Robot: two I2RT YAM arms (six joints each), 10 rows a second.
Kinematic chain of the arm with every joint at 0, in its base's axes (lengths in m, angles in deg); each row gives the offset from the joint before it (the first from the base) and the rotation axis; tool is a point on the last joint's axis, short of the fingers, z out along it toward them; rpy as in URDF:
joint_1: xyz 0 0 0.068 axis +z
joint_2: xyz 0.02 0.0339 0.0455 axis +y
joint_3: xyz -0.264 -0.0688 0 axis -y
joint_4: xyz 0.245 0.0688 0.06 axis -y
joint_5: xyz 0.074 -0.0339 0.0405 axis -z
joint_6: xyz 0.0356 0 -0.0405 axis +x
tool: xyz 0 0 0 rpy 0 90 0
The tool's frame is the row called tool.
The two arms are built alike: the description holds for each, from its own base.
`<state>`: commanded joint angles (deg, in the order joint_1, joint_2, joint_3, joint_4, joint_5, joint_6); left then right.
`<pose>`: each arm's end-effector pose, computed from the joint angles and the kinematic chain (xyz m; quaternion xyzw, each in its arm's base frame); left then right.
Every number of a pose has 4 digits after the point. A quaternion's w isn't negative.
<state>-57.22 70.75 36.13 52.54 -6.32 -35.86 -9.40 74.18 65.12 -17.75 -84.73 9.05</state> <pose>0.1510 -0.2272 0.3066 0.0651 0.5855 -0.5637 0.5789 0.2706 -0.0089 0.3533 -0.2476 0.6778 0.5728 0.3889</pose>
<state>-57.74 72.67 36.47 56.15 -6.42 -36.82 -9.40 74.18 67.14 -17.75 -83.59 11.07</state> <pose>0.1514 -0.2324 0.3066 0.0589 0.5718 -0.5789 0.5783 0.2715 -0.0091 0.3643 -0.2418 0.6819 0.5672 0.3935</pose>
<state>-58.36 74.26 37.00 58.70 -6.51 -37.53 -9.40 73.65 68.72 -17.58 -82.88 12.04</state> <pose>0.1511 -0.2375 0.3070 0.0555 0.5615 -0.5911 0.5763 0.2696 -0.0088 0.3755 -0.2453 0.6809 0.5598 0.4036</pose>
